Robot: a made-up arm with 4 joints.
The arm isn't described. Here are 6 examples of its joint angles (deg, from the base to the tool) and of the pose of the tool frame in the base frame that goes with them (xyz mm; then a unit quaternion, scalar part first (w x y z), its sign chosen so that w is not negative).
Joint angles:
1: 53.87 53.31 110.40 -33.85
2: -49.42 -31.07 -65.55 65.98
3: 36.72 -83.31 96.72 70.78
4: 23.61 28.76 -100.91 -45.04
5: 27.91 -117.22 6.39 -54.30
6: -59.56 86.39 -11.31 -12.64
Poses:
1: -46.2 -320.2 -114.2 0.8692 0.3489 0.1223 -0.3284
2: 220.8 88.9 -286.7 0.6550 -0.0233 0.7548 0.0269
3: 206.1 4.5 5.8 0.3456 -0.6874 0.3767 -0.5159
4: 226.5 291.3 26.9 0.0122 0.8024 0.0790 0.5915
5: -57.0 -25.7 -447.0 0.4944 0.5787 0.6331 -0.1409
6: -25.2 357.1 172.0 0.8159 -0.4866 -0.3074 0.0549
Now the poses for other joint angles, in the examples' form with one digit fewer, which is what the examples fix.
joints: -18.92 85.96 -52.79 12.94
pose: -17 339 136 0.668 -0.593 -0.283 -0.350
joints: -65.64 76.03 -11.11 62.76
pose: 217 358 -70 0.820 -0.282 0.328 0.376
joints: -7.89 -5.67 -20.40 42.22
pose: 184 -126 -196 0.785 0.228 0.559 -0.138
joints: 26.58 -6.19 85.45 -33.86
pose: 72 -191 -335 0.736 0.584 0.298 -0.171
